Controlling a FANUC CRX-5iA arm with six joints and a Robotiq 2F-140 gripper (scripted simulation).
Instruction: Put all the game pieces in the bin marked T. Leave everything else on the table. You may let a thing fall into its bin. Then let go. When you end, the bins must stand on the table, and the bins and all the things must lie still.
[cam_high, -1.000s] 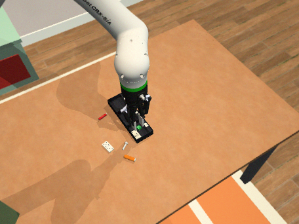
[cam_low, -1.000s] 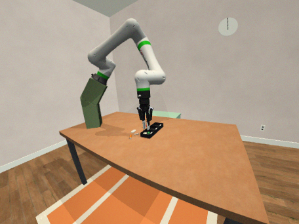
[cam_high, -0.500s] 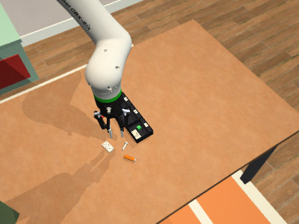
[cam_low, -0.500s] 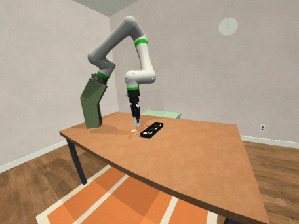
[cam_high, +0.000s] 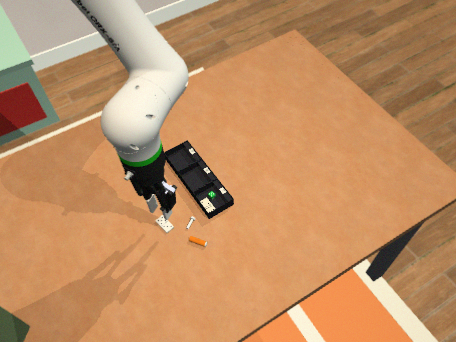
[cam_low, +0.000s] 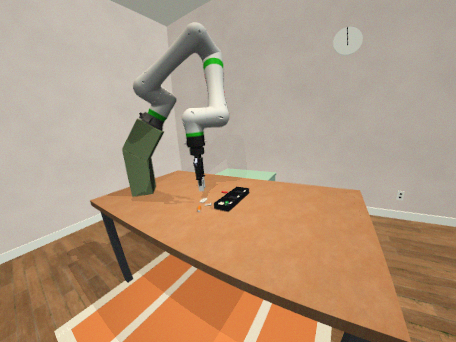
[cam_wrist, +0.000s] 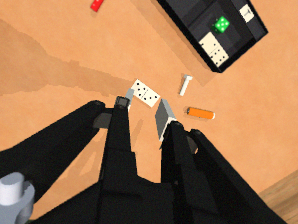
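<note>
The green die is 150 mm ahead of my hand, 20 mm to the left of it and 90 mm below it. The rest, counted from my hand: domino: 130 mm ahead, 90 mm below; then orange cylinder: 70 mm ahead, 90 mm to the right, 90 mm below; then white screw: 70 mm ahead, 20 mm to the right, 100 mm below.
</note>
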